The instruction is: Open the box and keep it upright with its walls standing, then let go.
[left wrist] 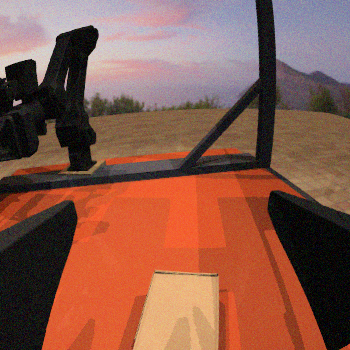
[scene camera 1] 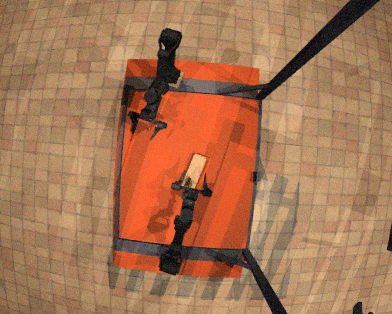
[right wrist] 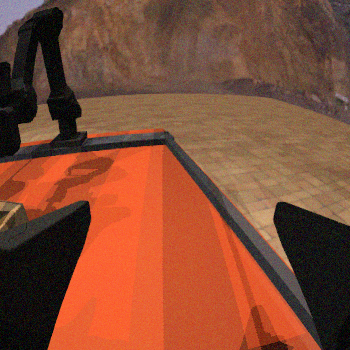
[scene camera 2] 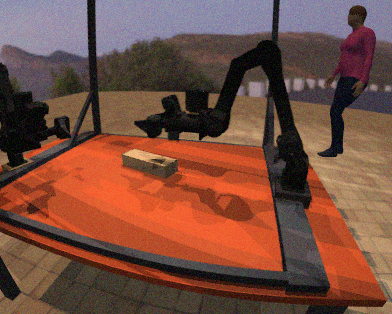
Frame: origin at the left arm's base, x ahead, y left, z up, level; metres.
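Seen in the pictures: left gripper, fingertip midpoint: (left wrist: 172,206) (scene camera 1: 195,171) (scene camera 2: 142,119); right gripper, fingertip midpoint: (scene camera 1: 141,137) (right wrist: 184,212) (scene camera 2: 56,141); left arm's base, link origin: (scene camera 1: 169,255) (right wrist: 68,136) (scene camera 2: 292,186); right arm's base, link origin: (left wrist: 81,165) (scene camera 1: 172,77) (scene camera 2: 17,163).
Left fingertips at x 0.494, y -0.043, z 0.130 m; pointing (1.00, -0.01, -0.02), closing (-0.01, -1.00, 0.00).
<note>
Pixels of each thing's middle, then the offset from my left fingertips to it. "spot": a spot on its surface instead. Level surfaces: height alone.
- small tan box, body centre: (scene camera 2: 148,162) (scene camera 1: 193,173) 0.006 m left, 0.021 m back, 0.147 m down
- orange table, surface height: 0.168 m down
- dark frame rail, surface spot: (scene camera 2: 150,261) (scene camera 1: 115,196) spot: 0.396 m left, 0.236 m back, 0.149 m down
A small tan box (scene camera 1: 198,165) (scene camera 2: 141,163) (left wrist: 181,305) lies low and flat on the orange table, its long top face up. Its top looks flat and closed, with a thin dark line along the far edge in the left wrist view; no raised walls show. Part of the box (right wrist: 17,215) shows at the left of the right wrist view. My left gripper (scene camera 1: 194,174) (scene camera 2: 142,128) (left wrist: 172,206) is open and empty, above the box's near end in scene camera 1, apart from it. My right gripper (scene camera 1: 142,135) (right wrist: 184,212) is open and empty, up and left of the box in scene camera 1.
The orange table (scene camera 1: 215,115) (scene camera 2: 100,200) has a dark frame rail (scene camera 1: 118,200) (scene camera 2: 150,261) along its edge. Upright posts (scene camera 2: 93,60) (left wrist: 266,75) rise from the frame. A person in a pink top (scene camera 2: 357,55) stands beyond the table in scene camera 2.
</note>
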